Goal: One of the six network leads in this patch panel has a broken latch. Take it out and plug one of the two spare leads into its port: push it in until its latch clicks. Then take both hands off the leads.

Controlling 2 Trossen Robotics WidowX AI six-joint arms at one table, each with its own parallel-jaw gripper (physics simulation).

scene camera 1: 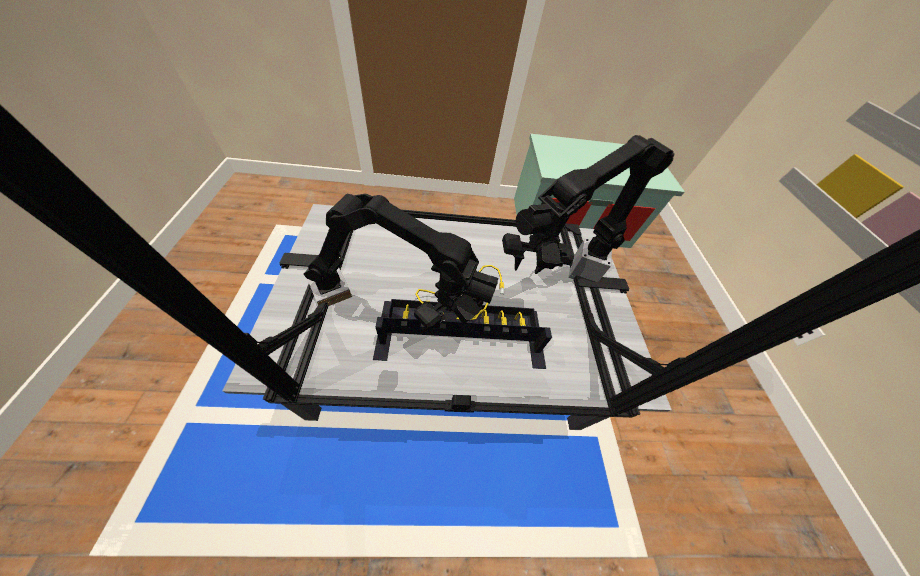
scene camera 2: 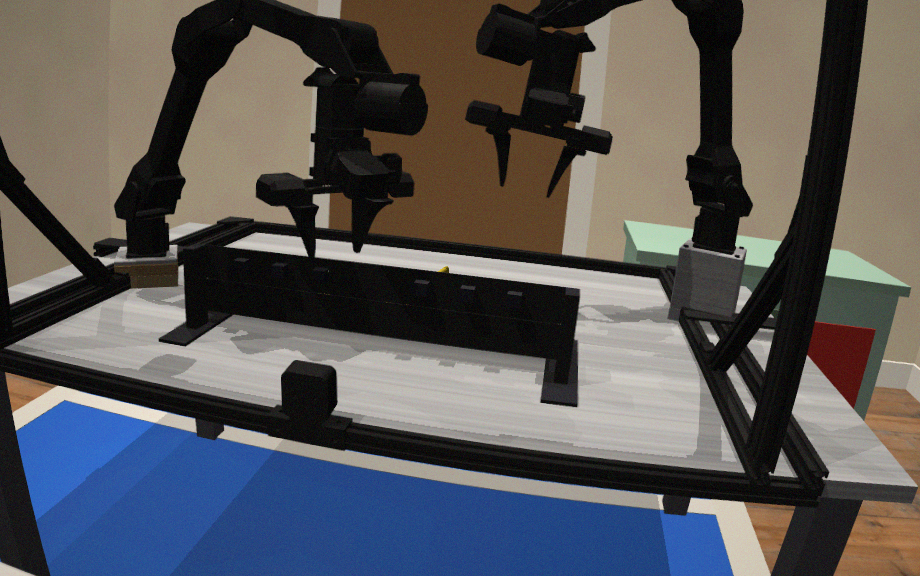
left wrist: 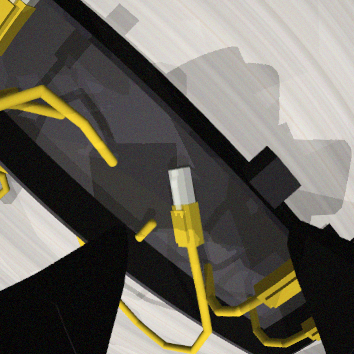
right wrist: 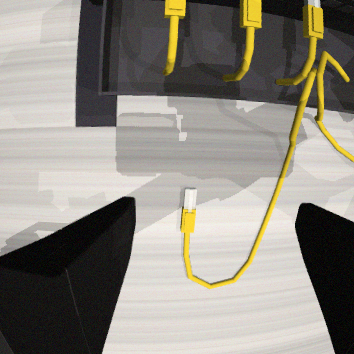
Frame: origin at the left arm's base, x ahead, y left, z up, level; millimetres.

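Seen in the pictures: left gripper, fingertip midpoint: (scene camera 1: 446, 314) (scene camera 2: 334, 254) (left wrist: 209, 236); right gripper, fingertip midpoint: (scene camera 1: 525, 271) (scene camera 2: 524, 192) (right wrist: 219, 212); left arm's base at its link origin: (scene camera 1: 328, 283) (scene camera 2: 147, 252); right arm's base at its link origin: (scene camera 1: 597, 251) (scene camera 2: 714, 247).
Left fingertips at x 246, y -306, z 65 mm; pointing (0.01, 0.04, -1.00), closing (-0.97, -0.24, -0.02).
Offsets run from my left fingertips to a thing's top centre. "*": to the spot under its first point.
The black patch panel @(47 mm ahead, 29 mm right, 0 mm up) (scene camera 1: 475, 331) (scene camera 2: 380, 305) stands mid-table. Yellow leads @(* 147 mm ahead, 79 mm right, 21 mm down) (scene camera 1: 502, 318) (right wrist: 250, 14) sit in its ports; the left gripper hides part of the row in scene camera 1. My left gripper (scene camera 1: 449, 320) (scene camera 2: 335, 253) (left wrist: 209, 236) is open over the panel. A loose yellow plug @(* 1 mm back, 34 mm left, 63 mm down) (left wrist: 187, 225) with a clear tip shows between its fingers, not gripped, over the panel's dark interior. My right gripper (scene camera 2: 525, 190) (right wrist: 219, 212) is open, high behind the panel. Below it a loose lead's plug @(* 259 mm ahead, 48 mm left, 99 mm down) (scene camera 1: 501, 288) (right wrist: 188, 220) lies on the table. No broken latch can be made out.
Loose yellow cables (left wrist: 165, 344) (right wrist: 270, 210) loop between the panel and the table behind it. A black frame (scene camera 1: 380, 404) (scene camera 2: 475, 455) edges the table, with a small black block @(* 75 mm back, 213 mm right, 55 mm down) (scene camera 1: 461, 402) (scene camera 2: 308, 390) at the front. A green cabinet (scene camera 1: 570, 159) stands behind the right arm.
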